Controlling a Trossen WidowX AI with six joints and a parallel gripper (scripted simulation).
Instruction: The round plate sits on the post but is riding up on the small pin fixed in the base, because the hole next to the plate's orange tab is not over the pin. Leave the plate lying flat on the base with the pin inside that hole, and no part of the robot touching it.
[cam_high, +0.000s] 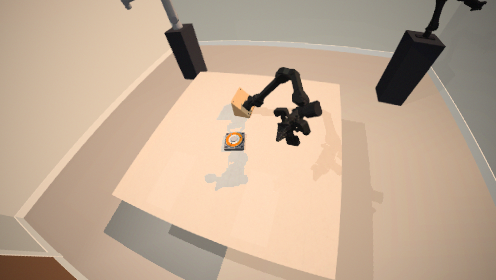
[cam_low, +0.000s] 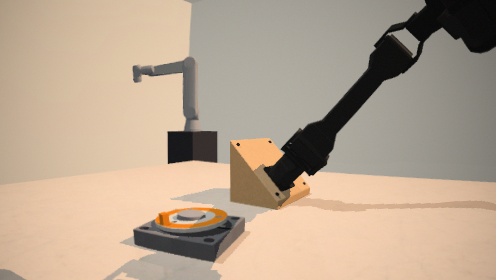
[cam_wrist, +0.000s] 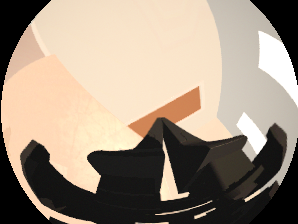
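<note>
The dark grey square base lies 30 cm to the right of my gripper tip, 30 cm below it and 14 cm behind it.
</note>
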